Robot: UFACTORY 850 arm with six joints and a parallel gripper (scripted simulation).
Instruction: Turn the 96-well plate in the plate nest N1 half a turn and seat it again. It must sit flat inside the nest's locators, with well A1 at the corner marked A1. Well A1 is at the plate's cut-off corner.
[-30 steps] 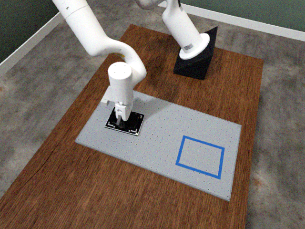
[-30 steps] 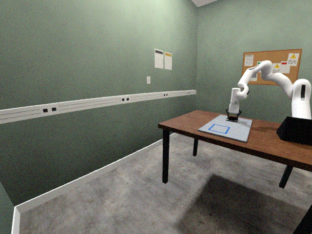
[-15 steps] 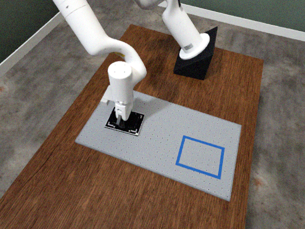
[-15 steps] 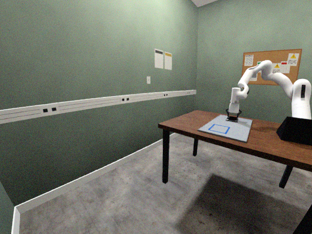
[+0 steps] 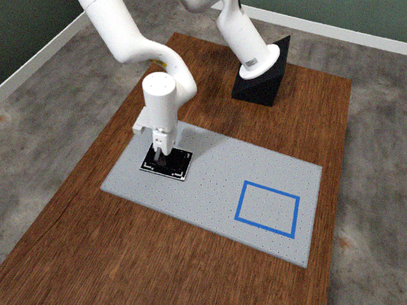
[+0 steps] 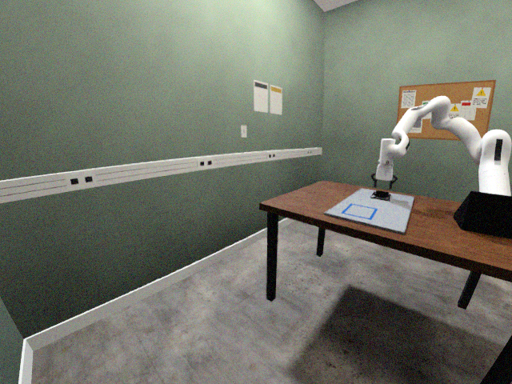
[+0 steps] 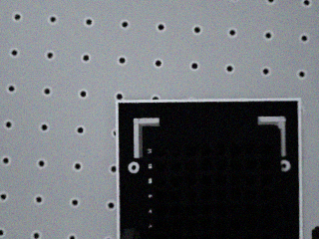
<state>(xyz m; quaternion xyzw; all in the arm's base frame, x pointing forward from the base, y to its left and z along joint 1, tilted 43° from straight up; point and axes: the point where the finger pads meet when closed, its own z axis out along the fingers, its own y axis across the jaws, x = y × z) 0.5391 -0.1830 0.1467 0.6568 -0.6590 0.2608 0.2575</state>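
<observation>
Right now the black 96-well plate is 5 cm below my hand. The rest, counted from my hand: plate nest N1: 6 cm below.
</observation>
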